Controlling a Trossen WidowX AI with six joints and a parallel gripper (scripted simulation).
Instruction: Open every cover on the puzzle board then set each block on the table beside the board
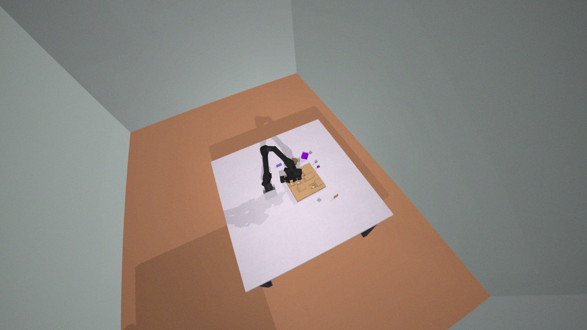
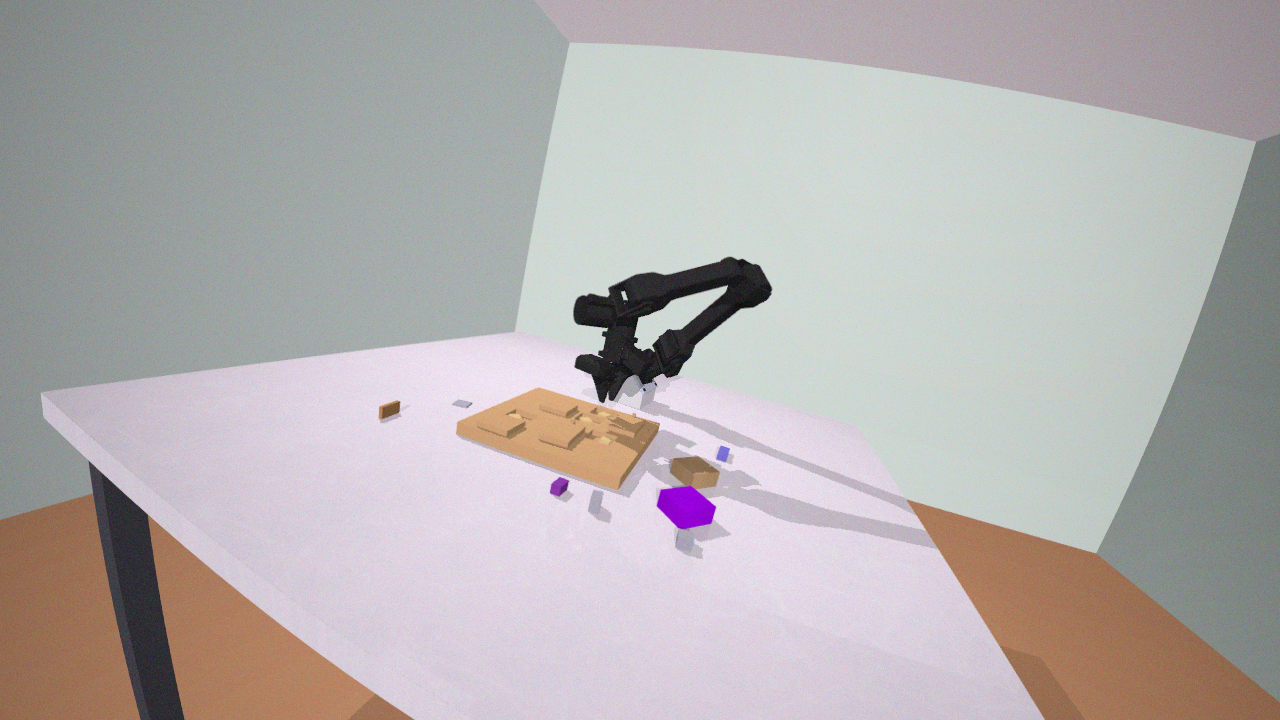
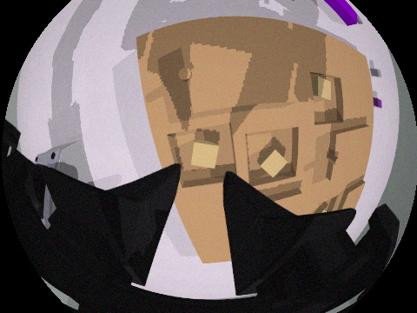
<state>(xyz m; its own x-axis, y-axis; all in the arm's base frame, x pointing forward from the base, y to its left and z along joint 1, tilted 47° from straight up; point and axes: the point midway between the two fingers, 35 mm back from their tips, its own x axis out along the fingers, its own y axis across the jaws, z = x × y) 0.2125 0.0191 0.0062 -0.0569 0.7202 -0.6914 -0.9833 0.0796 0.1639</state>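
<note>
My gripper tip is 240 mm to the right of the brown box, 100 mm short of it and 30 mm above it. The rest, counted from my gripper tip: grey tile (230 mm to the right, 180 mm ahead, 50 mm below); then blue piece (260 mm to the left, 50 mm behind, 40 mm below); then small purple cube (300 mm ahead, 90 mm to the left, 40 mm below).
</note>
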